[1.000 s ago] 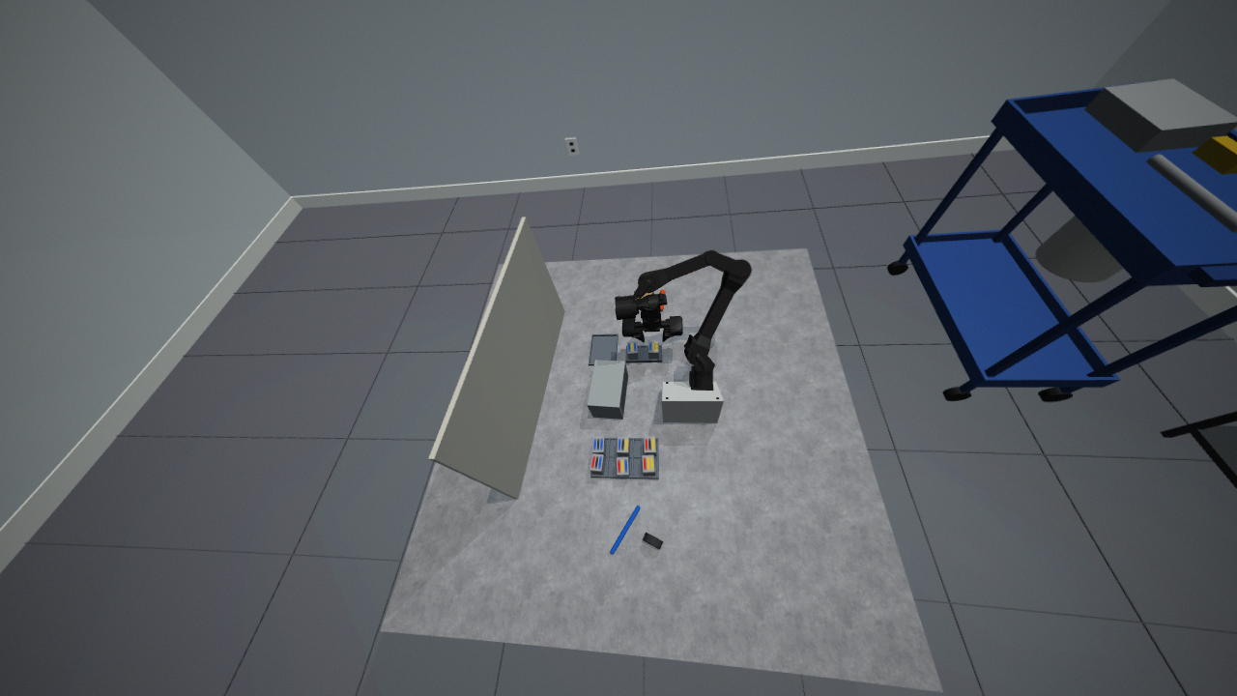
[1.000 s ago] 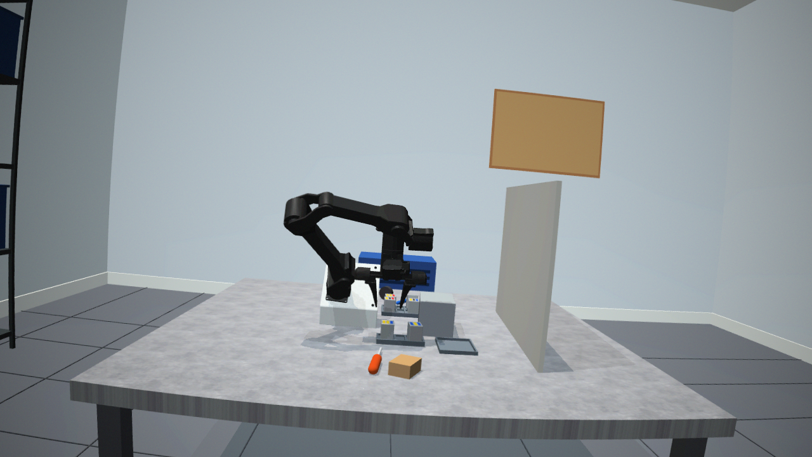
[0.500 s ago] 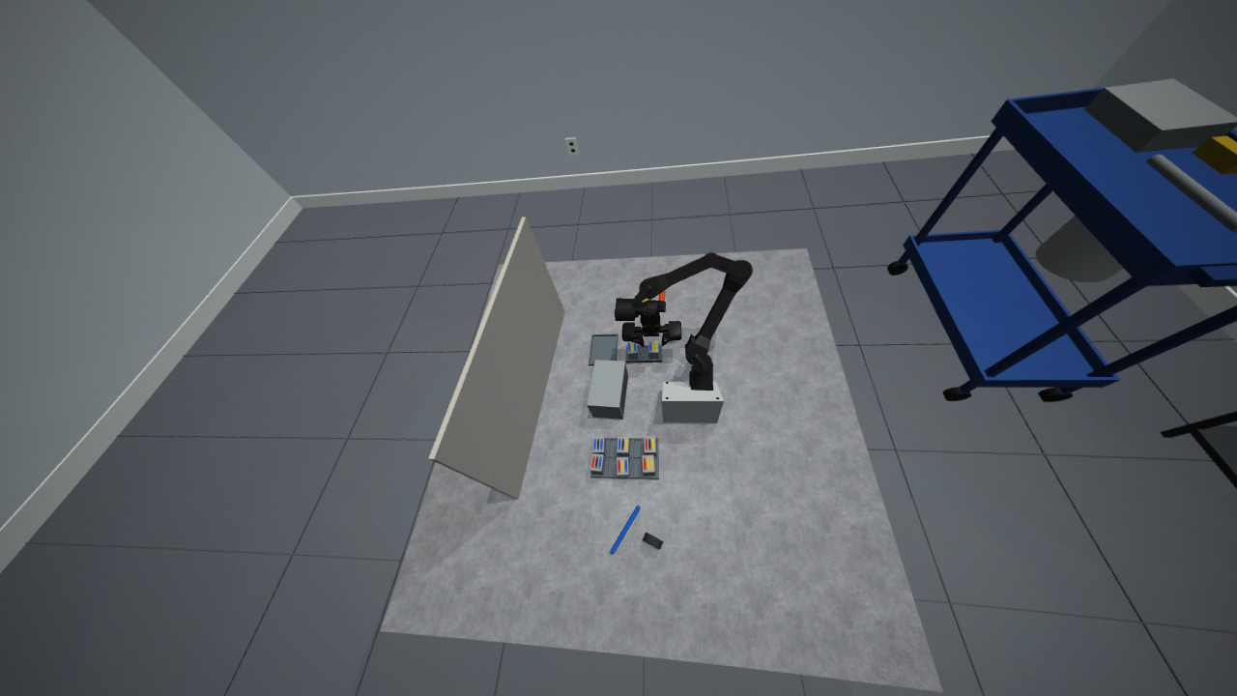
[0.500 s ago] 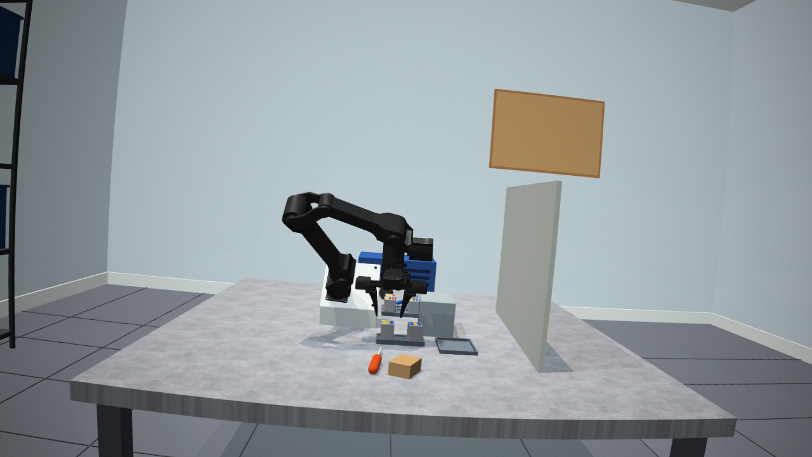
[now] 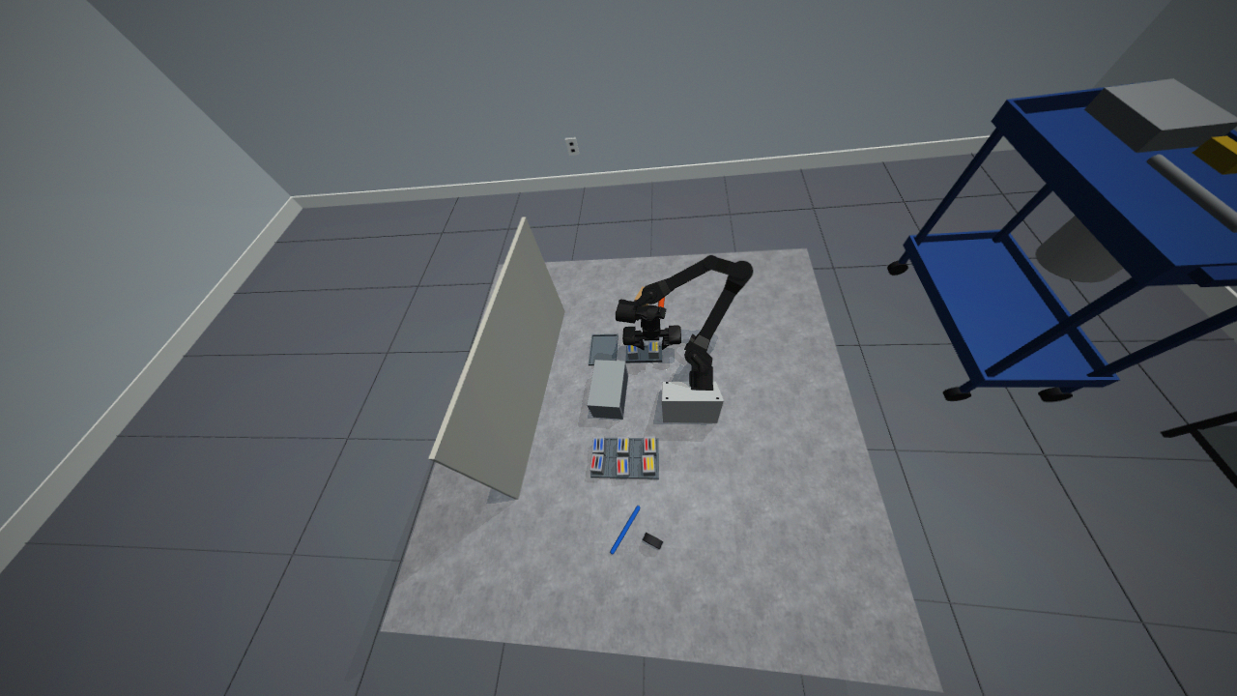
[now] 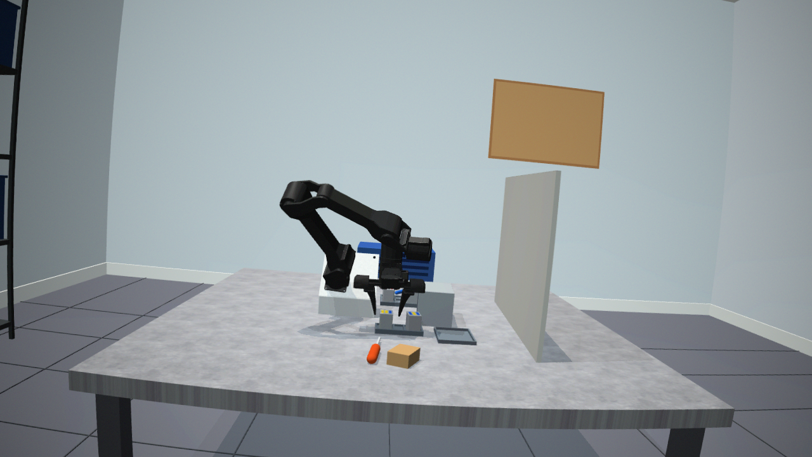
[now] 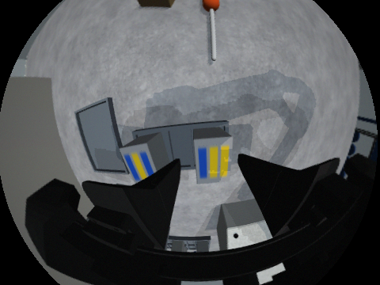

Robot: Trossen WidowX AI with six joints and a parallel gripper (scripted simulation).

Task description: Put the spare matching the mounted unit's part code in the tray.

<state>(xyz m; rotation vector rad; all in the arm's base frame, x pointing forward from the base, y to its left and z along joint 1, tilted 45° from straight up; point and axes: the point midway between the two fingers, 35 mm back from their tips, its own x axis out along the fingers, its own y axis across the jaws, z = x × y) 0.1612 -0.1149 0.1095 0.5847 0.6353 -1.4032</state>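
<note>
My gripper tip is now 3 cm short of the small rack and 4 cm above it. The rest, counted from my gripper tip: grey mounted unit 13 cm ahead, 17 cm to the left, 1 cm above; grey tray 18 cm ahead, 1 cm to the right, 4 cm below; cardboard box 5 cm ahead, 25 cm to the right, 3 cm below.
</note>
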